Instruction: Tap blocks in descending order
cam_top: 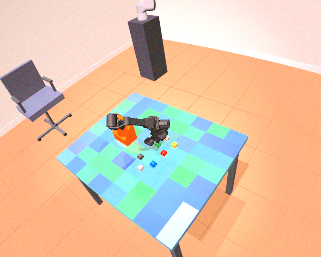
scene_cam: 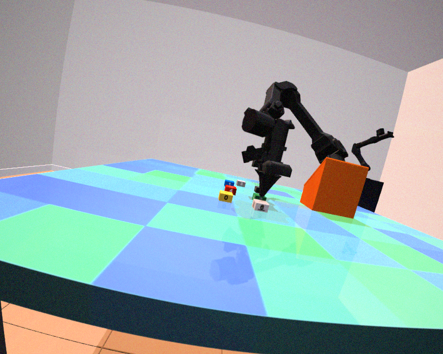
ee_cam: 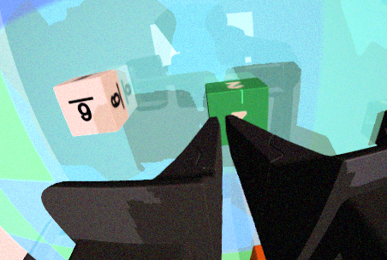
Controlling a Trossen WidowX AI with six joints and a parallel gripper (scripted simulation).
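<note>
My gripper tip is 1 cm to the left of the green block and 1 cm above it. Round my gripper tip: red block 9 cm ahead, 4 cm to the right, 1 cm below; white block 1 cm ahead, 8 cm to the left, 1 cm below; yellow block 10 cm ahead, 6 cm to the left, 1 cm below.
</note>
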